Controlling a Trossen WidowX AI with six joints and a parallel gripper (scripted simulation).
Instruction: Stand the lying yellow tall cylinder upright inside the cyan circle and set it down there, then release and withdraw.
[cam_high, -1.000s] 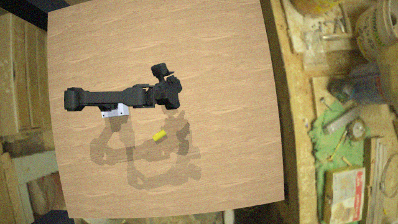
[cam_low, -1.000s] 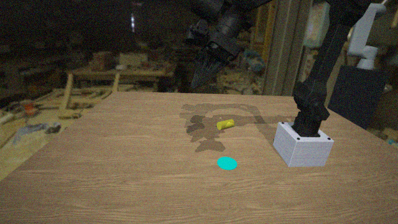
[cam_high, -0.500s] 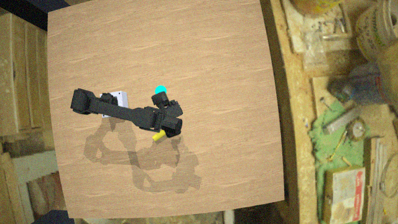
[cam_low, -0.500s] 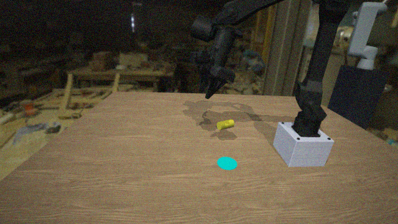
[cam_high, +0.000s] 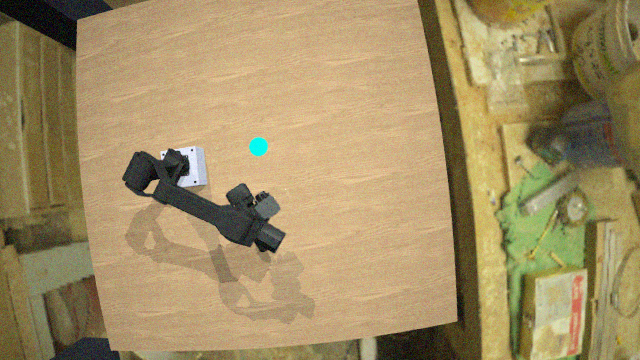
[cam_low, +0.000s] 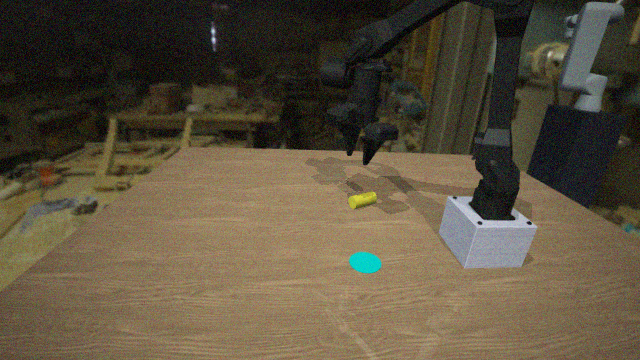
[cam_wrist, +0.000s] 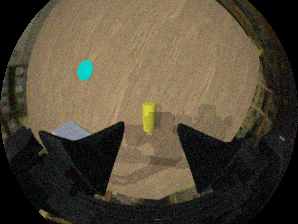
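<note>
The yellow cylinder lies 11 cm below my gripper tip, 3 cm behind it and 2 cm to the right of it. The rest, counted from my gripper tip: cyan circle: 21 cm to the left, 13 cm below.
</note>
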